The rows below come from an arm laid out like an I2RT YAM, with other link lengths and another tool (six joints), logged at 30 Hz.
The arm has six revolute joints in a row. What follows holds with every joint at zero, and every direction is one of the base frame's. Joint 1 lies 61.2 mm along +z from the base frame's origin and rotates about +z. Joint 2 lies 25.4 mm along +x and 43.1 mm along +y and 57.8 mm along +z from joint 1 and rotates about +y. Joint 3 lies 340.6 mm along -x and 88.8 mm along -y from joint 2 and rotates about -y. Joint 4 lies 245.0 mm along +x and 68.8 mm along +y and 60.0 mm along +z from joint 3 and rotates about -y. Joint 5 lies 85.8 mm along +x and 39.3 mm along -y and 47.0 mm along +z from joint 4 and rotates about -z. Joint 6 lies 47.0 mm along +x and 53.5 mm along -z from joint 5 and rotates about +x. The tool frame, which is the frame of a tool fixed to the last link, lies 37.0 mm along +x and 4.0 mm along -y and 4.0 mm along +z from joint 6; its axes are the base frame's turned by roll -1.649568, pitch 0.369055 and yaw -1.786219 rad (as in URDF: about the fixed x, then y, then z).
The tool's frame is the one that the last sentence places.
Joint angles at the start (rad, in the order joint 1, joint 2, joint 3, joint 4, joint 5, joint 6):
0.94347, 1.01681, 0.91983, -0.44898, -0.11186, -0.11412
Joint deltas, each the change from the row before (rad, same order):
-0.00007, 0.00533, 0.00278, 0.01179, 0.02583, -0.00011
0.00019, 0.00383, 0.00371, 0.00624, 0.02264, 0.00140
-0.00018, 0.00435, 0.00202, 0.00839, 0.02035, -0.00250
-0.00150, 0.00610, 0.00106, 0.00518, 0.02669, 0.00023
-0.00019, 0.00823, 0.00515, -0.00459, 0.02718, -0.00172
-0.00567, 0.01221, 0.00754, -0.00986, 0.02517, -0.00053
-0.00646, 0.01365, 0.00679, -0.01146, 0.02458, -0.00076
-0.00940, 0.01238, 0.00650, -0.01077, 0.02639, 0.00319
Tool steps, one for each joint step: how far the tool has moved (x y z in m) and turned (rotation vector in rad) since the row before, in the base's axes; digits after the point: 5 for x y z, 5 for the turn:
0.00328, 0.00080, 0.00158, -0.00038, -0.01628, -0.02215
0.00251, 0.00029, 0.00150, -0.00118, -0.01188, -0.02001
0.00253, 0.00051, 0.00106, -0.00227, -0.01368, -0.01651
0.00324, 0.00002, -0.00016, -0.00763, -0.01073, -0.02472
0.00292, 0.00007, -0.00042, -0.01513, -0.00777, -0.02280
0.00417, -0.00029, -0.00113, -0.01964, -0.00221, -0.02700
0.00433, -0.00036, -0.00198, -0.02285, 0.00000, -0.02694
0.00481, -0.00130, -0.00169, -0.02011, 0.00058, -0.03330

